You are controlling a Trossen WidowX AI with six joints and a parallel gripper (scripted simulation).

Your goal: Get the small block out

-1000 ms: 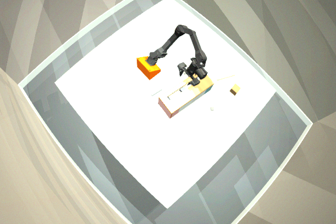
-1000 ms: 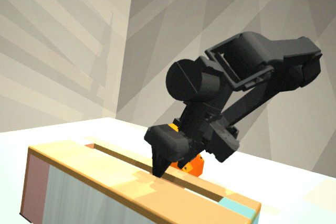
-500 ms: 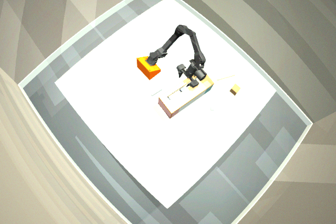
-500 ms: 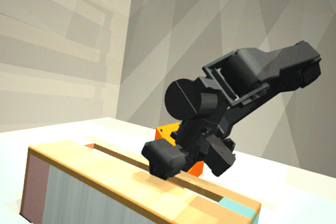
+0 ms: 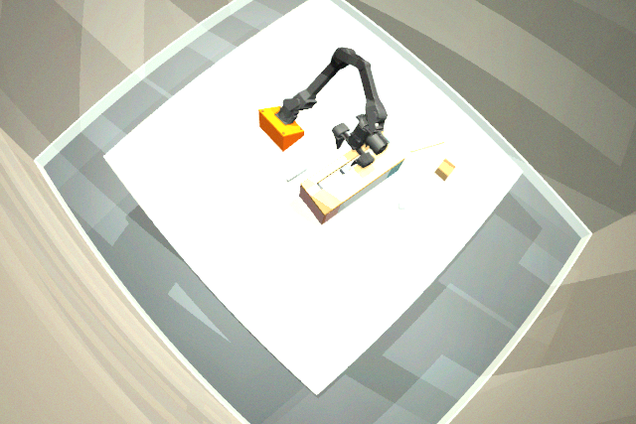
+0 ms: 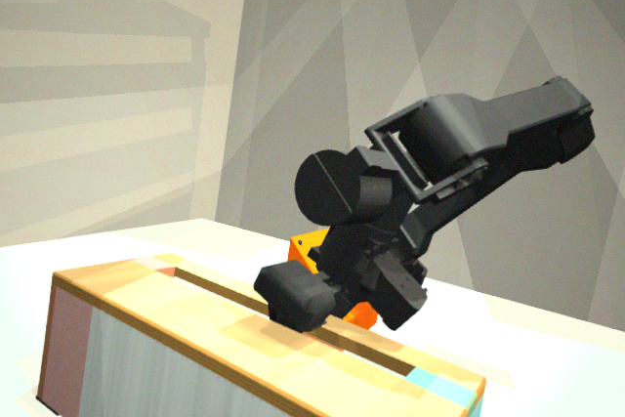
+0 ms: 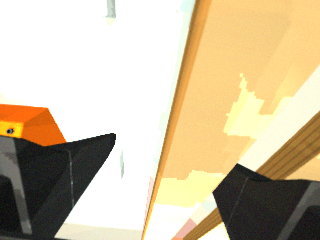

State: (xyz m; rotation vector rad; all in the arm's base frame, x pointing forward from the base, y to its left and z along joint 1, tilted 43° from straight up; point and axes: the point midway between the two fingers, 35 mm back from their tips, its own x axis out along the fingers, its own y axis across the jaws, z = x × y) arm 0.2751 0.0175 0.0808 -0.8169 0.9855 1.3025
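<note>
The grey block lies 40 mm to the right of my gripper tip and 40 mm ahead of it. Also, from my gripper tip: tan block (300 mm to the left, 300 mm ahead, 60 mm below); thin stick (330 mm to the left, 180 mm ahead, 80 mm below); box (30 mm ahead, 20 mm to the right, 20 mm below).
</note>
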